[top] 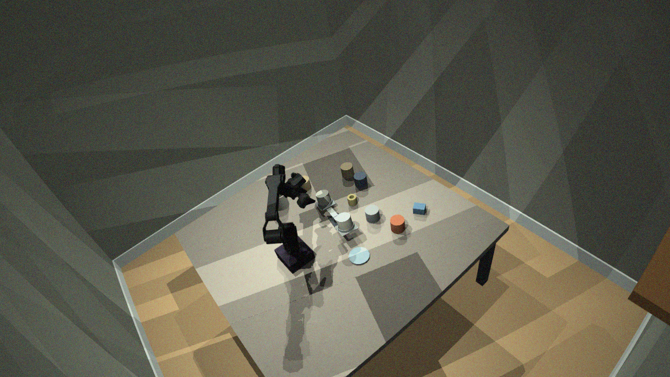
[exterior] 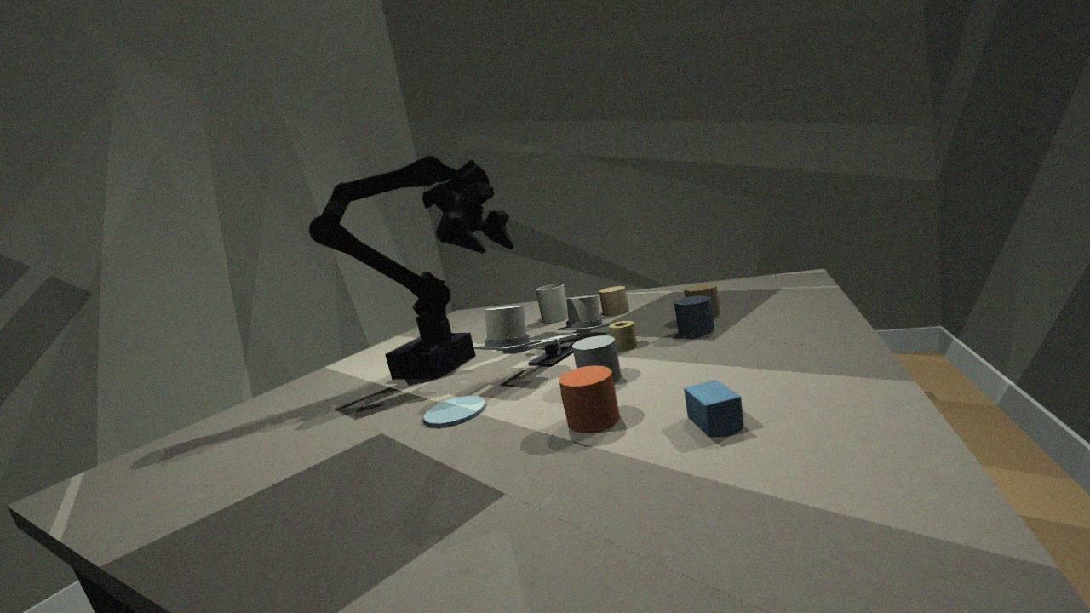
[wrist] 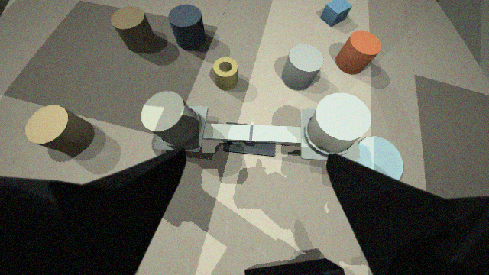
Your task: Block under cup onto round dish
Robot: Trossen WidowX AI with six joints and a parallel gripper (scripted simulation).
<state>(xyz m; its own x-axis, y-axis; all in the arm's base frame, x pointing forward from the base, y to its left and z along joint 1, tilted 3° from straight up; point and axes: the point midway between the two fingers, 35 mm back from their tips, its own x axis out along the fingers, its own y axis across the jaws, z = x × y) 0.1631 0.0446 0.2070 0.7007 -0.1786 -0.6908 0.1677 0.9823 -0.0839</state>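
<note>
My gripper tip is now 18 cm above the pale cup, 12 cm to the right of it and 12 cm short of it. The rest, counted from my gripper tip: grey block: 19 cm below, 12 cm ahead, 10 cm to the left; then yellow ring: 23 cm ahead, 21 cm below, 1 cm to the left; then balance: 20 cm below, 9 cm ahead, 3 cm to the right.
</note>
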